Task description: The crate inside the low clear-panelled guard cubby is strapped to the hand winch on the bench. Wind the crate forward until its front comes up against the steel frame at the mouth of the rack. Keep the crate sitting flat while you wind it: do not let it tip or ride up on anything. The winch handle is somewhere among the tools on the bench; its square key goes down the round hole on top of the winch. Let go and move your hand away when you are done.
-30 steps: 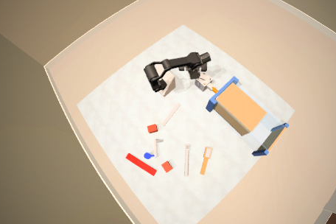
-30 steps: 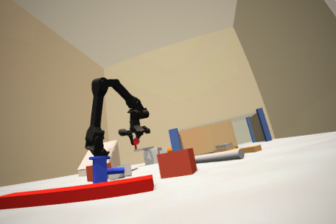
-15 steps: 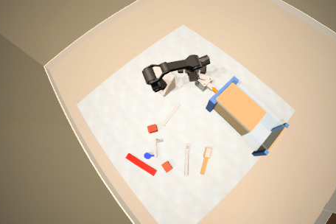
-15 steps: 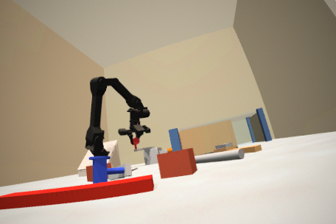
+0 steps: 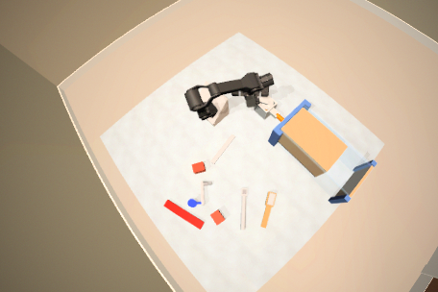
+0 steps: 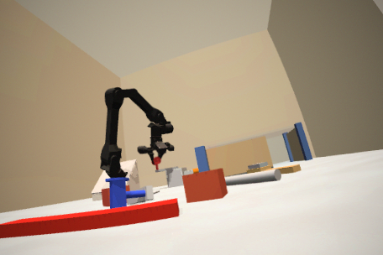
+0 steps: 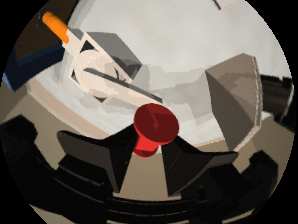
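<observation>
The red knob lies right at my gripper tip. Also, from my gripper tip: grey winch (100 mm below, 70 mm ahead, 40 mm to the left); then winch handle (40 mm ahead, 30 mm below, 20 mm to the left); then blue frame post (250 mm ahead, 70 mm to the left, 30 mm below).
</observation>
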